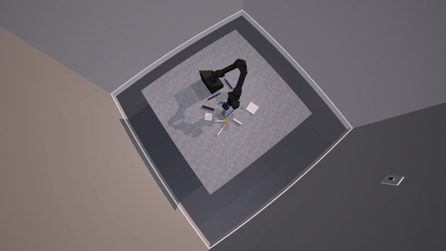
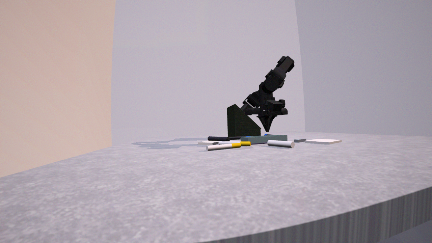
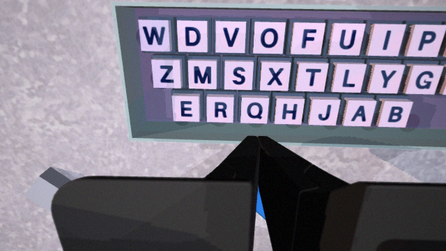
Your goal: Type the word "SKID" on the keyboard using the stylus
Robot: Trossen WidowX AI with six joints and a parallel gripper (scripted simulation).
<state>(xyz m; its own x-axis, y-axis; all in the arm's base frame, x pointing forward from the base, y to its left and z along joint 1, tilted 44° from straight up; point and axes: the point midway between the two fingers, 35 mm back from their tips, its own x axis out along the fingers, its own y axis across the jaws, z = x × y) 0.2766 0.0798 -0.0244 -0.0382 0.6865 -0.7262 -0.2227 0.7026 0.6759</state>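
Right now the blue stylus is 8 cm behind my gripper tip, 6 cm to the right of it and 3 cm below it. The rest, counted from my gripper tip: black cylinder: 20 cm to the right, 10 cm behind, 3 cm below; then small white square: 25 cm to the right, 4 cm below, 2 cm behind; then white cylinder: 17 cm ahead, 3 cm to the right, 3 cm below.
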